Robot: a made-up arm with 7 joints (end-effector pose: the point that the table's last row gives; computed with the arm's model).
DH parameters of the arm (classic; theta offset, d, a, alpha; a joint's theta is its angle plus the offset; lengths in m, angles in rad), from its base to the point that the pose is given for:
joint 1: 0 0.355 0 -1.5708
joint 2: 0 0 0 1.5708
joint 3: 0 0.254 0.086 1.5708
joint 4: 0 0 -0.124 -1.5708
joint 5: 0 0.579 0 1.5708
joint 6: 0 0 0.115 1.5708
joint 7: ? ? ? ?
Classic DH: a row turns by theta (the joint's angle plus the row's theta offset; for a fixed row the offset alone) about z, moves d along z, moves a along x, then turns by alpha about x.
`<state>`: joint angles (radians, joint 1 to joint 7).
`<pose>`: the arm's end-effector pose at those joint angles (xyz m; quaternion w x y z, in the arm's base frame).
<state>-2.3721 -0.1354 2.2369 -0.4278 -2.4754 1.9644 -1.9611</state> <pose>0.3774 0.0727 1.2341 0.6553 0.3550 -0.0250 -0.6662</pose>
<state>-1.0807 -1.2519 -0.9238 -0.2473 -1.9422 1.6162 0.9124</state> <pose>-0.5090 0.7273 0.7373 0.2465 -0.7345 -0.6244 0.1000</pose>
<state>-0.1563 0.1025 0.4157 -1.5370 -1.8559 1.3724 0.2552</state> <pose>0.7902 0.1713 0.6873 0.7802 0.6109 -0.0530 0.1235</pose>
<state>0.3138 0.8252 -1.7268 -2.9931 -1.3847 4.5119 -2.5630</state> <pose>-0.0584 -0.3153 0.2432 0.3194 0.1361 0.9363 -0.0522</pose>
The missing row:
joint 7: 0 0 0 0
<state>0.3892 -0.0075 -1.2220 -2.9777 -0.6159 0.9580 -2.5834</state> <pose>0.1527 -0.2205 -0.0432 0.8363 -0.2342 -0.4675 0.1650</pose>
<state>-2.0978 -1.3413 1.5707 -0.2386 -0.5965 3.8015 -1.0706</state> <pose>0.4062 0.6729 0.4862 0.5259 -0.4921 0.5697 0.3959</pose>
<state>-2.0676 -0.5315 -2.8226 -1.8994 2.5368 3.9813 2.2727</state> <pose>0.1444 0.5562 0.2038 0.1383 0.2384 0.9613 -0.0009</pose>
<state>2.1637 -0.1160 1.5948 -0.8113 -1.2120 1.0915 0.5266</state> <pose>-0.3907 -0.3299 1.1533 0.3878 -0.2870 -0.7996 -0.3576</pose>
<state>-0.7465 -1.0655 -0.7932 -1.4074 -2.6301 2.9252 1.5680</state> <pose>-0.3616 -0.2706 0.9881 0.8110 0.1256 -0.3839 0.4233</pose>
